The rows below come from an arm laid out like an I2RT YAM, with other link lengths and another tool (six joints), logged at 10 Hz.
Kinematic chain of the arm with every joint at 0, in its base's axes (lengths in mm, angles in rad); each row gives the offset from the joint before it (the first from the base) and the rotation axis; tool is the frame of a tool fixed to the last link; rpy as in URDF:
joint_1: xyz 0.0 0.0 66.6 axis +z
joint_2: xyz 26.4 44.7 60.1 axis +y
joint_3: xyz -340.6 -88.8 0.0 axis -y
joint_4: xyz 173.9 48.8 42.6 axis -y
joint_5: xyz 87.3 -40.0 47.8 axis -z
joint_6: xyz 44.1 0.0 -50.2 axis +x
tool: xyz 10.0 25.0 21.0 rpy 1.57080 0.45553 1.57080
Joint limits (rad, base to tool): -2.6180..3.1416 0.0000..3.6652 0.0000..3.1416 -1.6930..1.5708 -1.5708..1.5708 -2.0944..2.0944
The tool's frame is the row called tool.
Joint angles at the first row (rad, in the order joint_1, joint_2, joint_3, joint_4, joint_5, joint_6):
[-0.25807 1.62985 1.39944 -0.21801 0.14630 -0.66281]
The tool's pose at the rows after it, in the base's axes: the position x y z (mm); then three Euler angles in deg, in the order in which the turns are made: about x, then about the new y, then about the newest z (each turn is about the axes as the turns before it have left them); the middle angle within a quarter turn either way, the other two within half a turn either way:
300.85, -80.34, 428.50, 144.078, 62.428, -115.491
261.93, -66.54, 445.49, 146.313, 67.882, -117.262
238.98, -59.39, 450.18, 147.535, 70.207, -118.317
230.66, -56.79, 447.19, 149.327, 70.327, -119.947
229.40, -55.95, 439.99, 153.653, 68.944, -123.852
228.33, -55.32, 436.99, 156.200, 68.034, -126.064
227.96, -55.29, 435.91, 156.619, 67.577, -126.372
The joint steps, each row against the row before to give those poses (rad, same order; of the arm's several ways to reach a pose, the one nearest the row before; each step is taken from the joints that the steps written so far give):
[0.01451 -0.13389 -0.05036 -0.01982 -0.09651 0.00839]
[0.00075 -0.12055 -0.04805 -0.00651 -0.06982 0.00381]
[-0.00077 -0.06982 -0.03624 -0.00498 -0.03052 0.00229]
[0.00000 -0.02516 -0.02633 -0.00301 -0.00992 0.00076]
[-0.00001 -0.00039 -0.01601 -0.01873 -0.00993 0.00038]
[0.00000 0.00000 -0.00156 -0.02018 -0.00686 0.00115]
[0.00000 -0.00001 0.00000 -0.00840 0.00114 0.00076]

